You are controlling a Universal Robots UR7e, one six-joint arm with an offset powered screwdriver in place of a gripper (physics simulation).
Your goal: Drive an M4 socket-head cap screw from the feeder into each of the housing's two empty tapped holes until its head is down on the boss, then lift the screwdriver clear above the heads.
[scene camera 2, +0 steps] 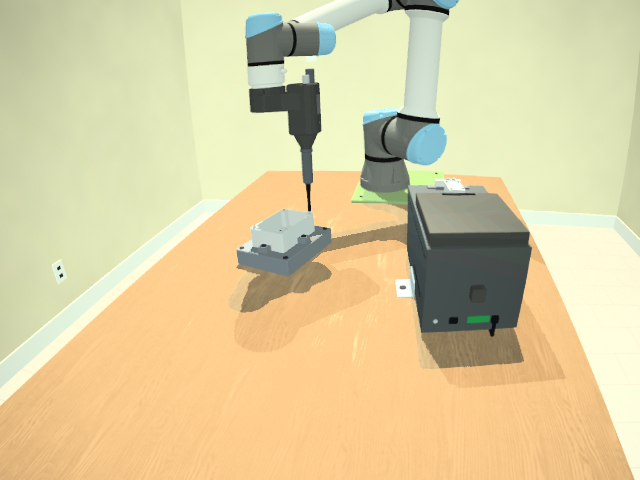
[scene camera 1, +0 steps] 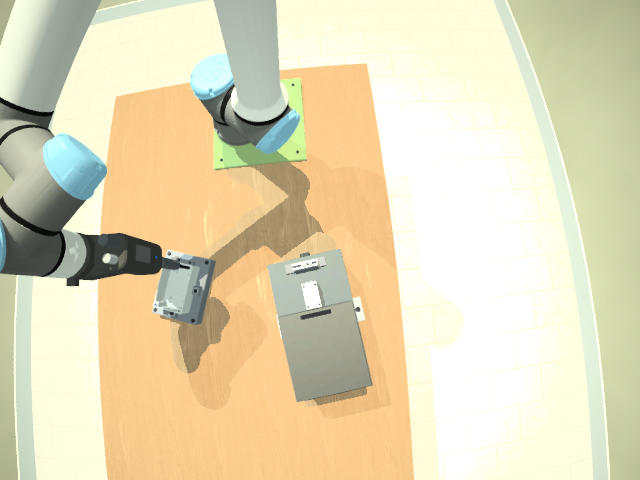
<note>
I see a dark screw feeder (scene camera 2: 445,277).
</note>
